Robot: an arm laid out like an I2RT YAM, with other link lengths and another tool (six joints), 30 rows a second.
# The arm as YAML. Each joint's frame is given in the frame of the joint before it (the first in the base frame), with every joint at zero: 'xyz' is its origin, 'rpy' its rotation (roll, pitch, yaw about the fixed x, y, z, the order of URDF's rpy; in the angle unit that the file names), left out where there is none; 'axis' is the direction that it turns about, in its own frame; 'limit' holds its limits. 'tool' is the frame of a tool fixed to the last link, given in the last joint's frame.
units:
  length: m
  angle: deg
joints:
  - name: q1
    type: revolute
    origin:
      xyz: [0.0, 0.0, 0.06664]
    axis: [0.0, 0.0, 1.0]
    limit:
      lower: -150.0
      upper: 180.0
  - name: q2
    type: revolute
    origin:
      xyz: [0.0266, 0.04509, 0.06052]
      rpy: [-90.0, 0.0, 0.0]
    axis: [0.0, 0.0, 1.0]
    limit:
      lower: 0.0
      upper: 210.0
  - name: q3
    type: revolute
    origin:
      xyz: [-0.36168, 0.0, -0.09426]
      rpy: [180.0, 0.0, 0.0]
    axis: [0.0, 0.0, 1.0]
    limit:
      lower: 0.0
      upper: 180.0
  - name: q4
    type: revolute
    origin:
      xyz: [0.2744, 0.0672, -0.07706]
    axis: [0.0, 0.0, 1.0]
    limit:
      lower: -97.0
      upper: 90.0
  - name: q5
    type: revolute
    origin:
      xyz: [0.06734, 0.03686, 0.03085]
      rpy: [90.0, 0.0, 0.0]
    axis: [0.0, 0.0, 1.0]
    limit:
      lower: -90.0
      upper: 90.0
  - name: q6
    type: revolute
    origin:
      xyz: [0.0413, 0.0, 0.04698]
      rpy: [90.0, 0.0, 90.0]
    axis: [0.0, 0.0, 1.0]
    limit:
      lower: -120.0
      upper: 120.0
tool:
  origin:
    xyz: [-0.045, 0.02, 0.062]
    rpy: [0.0, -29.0, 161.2]
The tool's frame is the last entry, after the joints.
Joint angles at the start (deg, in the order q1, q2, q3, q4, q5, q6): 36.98 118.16 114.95 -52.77 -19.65 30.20
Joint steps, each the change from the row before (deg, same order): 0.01 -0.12 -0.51 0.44 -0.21 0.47; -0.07 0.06 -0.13 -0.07 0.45 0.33; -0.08 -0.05 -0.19 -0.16 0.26 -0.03; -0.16 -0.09 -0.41 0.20 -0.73 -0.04; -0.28 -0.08 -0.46 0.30 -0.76 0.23; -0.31 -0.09 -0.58 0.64 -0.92 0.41; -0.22 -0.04 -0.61 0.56 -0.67 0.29; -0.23 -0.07 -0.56 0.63 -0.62 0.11; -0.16 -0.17 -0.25 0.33 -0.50 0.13; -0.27 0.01 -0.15 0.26 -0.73 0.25; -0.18 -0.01 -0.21 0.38 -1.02 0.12; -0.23 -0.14 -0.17 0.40 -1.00 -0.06; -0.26 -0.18 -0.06 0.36 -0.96 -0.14; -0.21 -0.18 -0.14 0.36 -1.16 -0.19
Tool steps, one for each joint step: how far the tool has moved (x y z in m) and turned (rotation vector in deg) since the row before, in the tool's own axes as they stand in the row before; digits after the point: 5 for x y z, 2 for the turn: 0.00037 -0.00061 0.00080 0.22 0.22 0.39; -0.00109 -0.00012 0.00209 0.33 -0.53 0.36; -0.00118 -0.00084 0.00103 0.23 -0.35 0.02; -0.00068 -0.00095 0.00022 0.24 0.61 0.01; -0.00167 -0.00033 0.00071 0.34 0.59 0.36; -0.00165 0.00022 0.00088 0.23 0.78 0.55; -0.00116 -0.00044 0.00174 0.28 0.55 0.37; -0.00133 -0.00014 0.00126 0.04 0.53 0.25; -0.00096 0.00031 -0.00111 -0.08 0.46 0.22; -0.00154 0.00079 -0.00001 0.16 0.61 0.38; -0.00042 0.00032 -0.00056 0.08 0.95 0.16; -0.00094 0.00062 -0.00199 -0.20 0.94 0.05; -0.00121 0.00104 -0.00285 -0.36 0.91 0.01; -0.00058 0.00041 -0.00287 -0.27 1.11 -0.11
